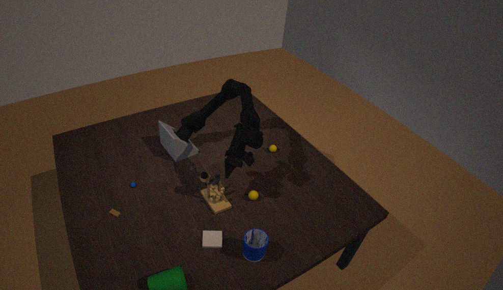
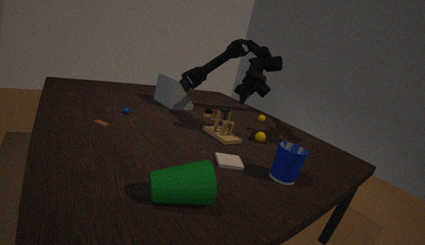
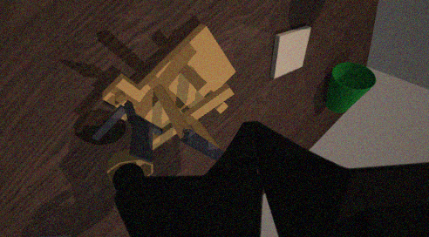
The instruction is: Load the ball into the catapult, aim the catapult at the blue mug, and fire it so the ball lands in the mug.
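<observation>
Now: gripper tip 130 mm past the dark ball, 80 mm above it and 20 mm to the left of it. Round my gripper tip: wooden catapult 90 mm below, 60 mm behind, 10 mm to the right; white tile 170 mm to the right, 140 mm below, 130 mm ahead; yellow ball 120 mm below, 110 mm to the left, 60 mm ahead.
</observation>
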